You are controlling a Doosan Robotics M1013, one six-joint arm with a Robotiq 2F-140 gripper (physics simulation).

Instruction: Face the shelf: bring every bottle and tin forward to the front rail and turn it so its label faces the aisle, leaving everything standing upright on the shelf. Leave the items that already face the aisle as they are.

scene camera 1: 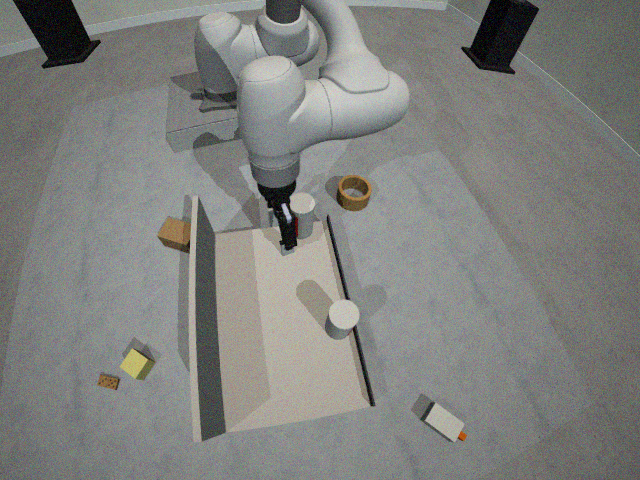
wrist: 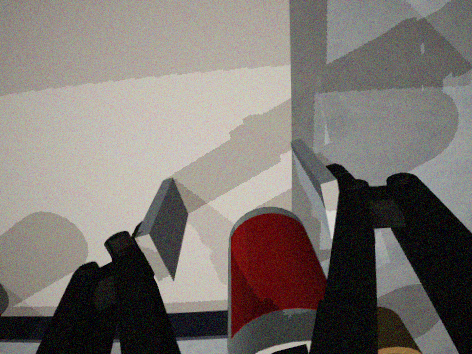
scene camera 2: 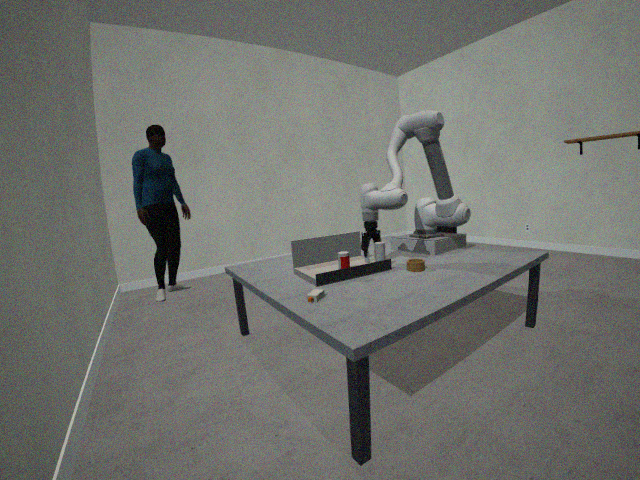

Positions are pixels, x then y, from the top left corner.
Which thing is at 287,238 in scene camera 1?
My gripper.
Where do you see a beige shelf board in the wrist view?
107,107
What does the brown box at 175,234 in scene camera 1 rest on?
The table.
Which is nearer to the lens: the brown box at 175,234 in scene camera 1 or the white box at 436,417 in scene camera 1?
The white box.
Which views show the brown box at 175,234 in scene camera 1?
Scene camera 1 only.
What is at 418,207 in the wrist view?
My gripper.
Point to a back wall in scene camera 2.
310,251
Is my gripper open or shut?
Part open.
